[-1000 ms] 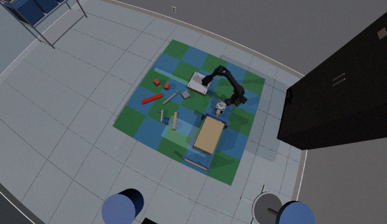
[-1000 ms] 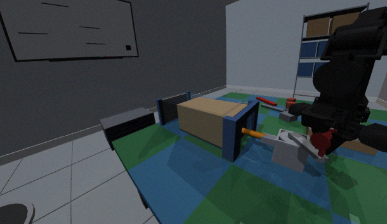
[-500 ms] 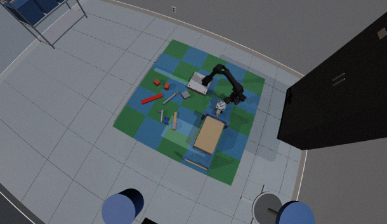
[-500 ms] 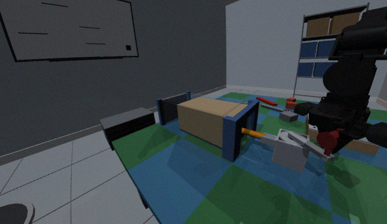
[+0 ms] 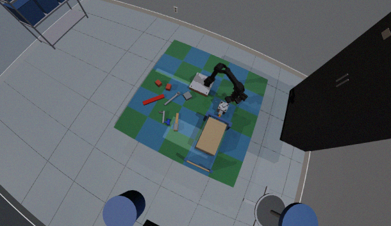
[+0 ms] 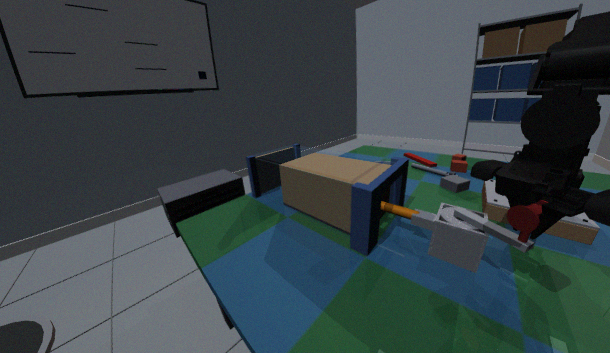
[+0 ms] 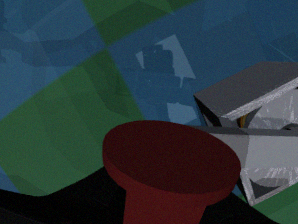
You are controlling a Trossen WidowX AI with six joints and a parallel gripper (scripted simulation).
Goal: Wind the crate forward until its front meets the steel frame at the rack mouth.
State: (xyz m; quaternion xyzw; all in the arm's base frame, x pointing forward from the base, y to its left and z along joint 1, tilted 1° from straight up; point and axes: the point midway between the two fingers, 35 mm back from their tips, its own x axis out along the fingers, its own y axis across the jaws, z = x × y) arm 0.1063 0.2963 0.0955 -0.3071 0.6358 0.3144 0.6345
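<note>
Now: gripper tip 70 mm short of the grey winch, 60 mm to the left of it and 80 mm above it. From my gripper tip the other things lie so: red knob (20 mm above); grey crank arm (30 mm ahead, 20 mm to the right, 10 mm below); blue steel frame (240 mm ahead, 60 mm to the right, 10 mm below).
</note>
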